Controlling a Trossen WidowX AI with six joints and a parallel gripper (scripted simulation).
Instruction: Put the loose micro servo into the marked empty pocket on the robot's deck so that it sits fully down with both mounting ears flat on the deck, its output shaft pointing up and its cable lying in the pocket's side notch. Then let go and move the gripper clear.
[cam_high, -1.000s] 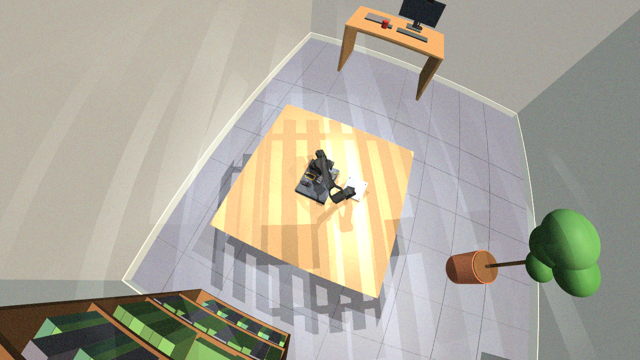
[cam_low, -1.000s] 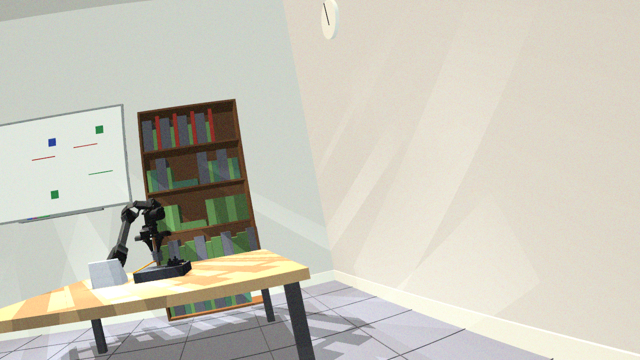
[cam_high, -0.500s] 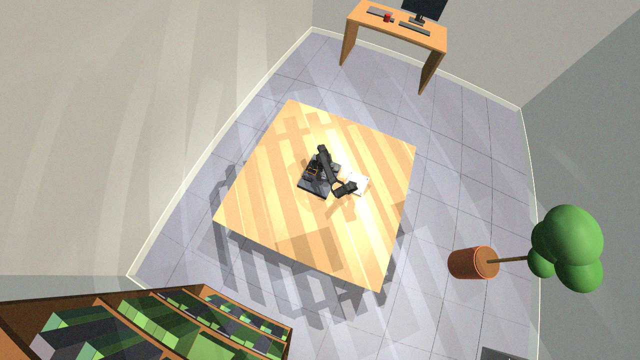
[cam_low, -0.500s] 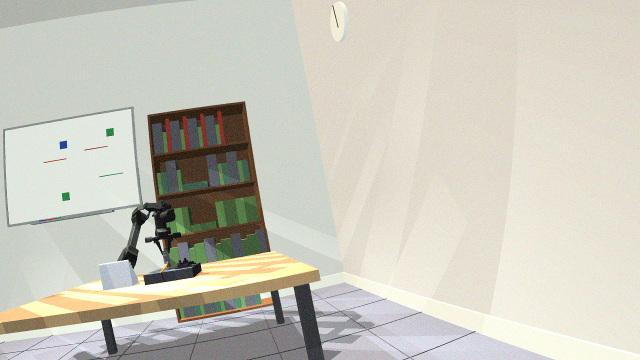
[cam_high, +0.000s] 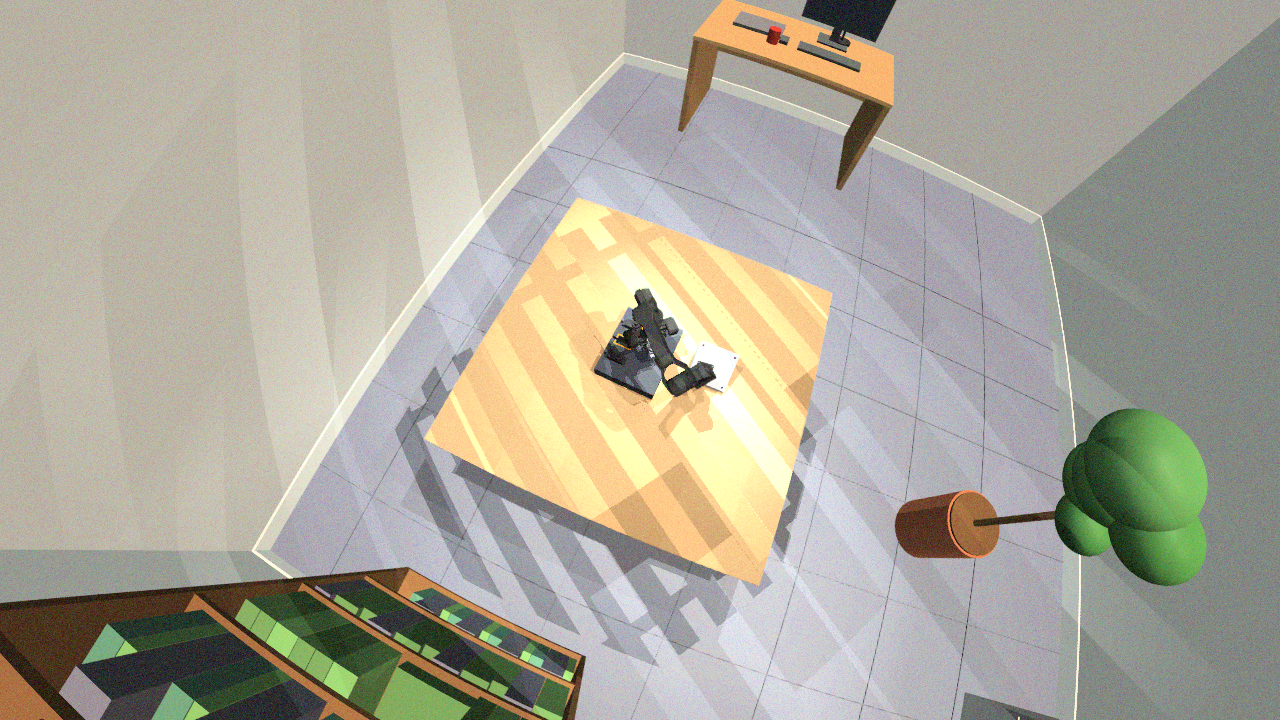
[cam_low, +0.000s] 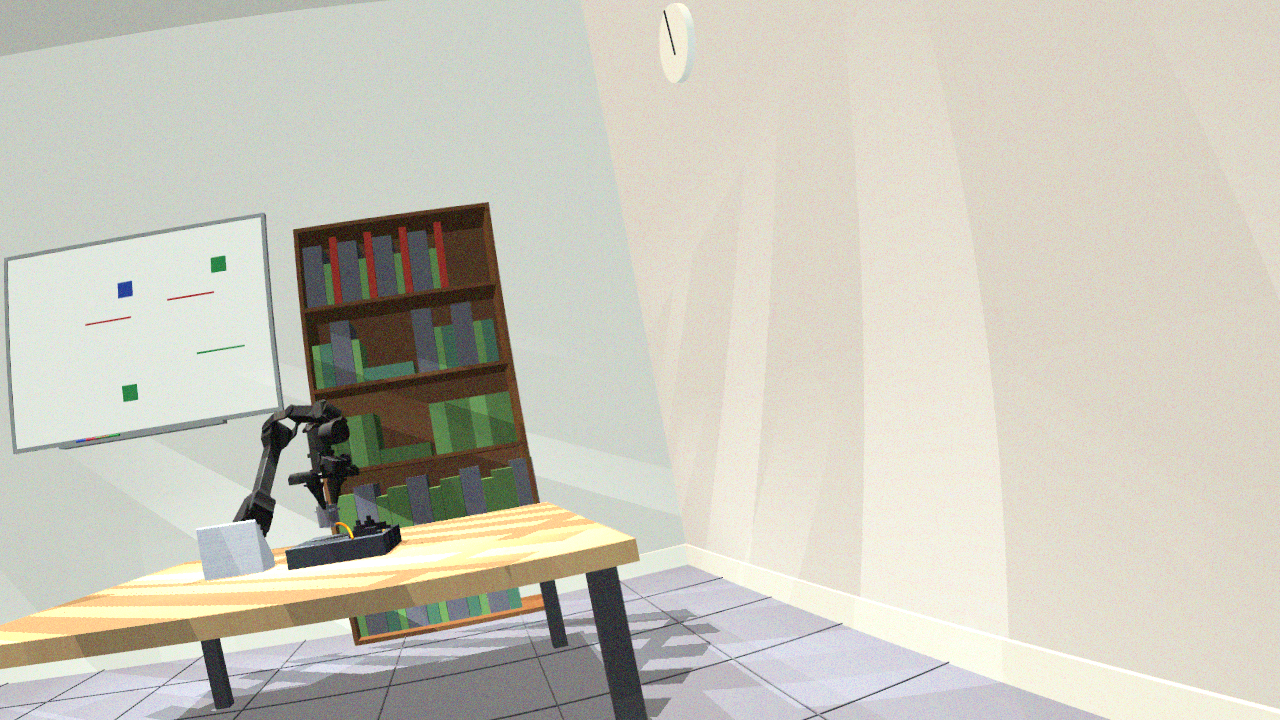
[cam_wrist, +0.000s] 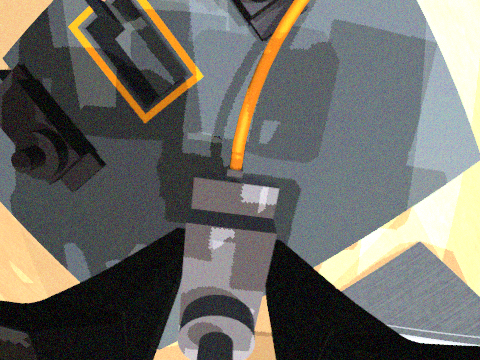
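My gripper tip is now 10 mm past the robot deck and 100 mm above it.
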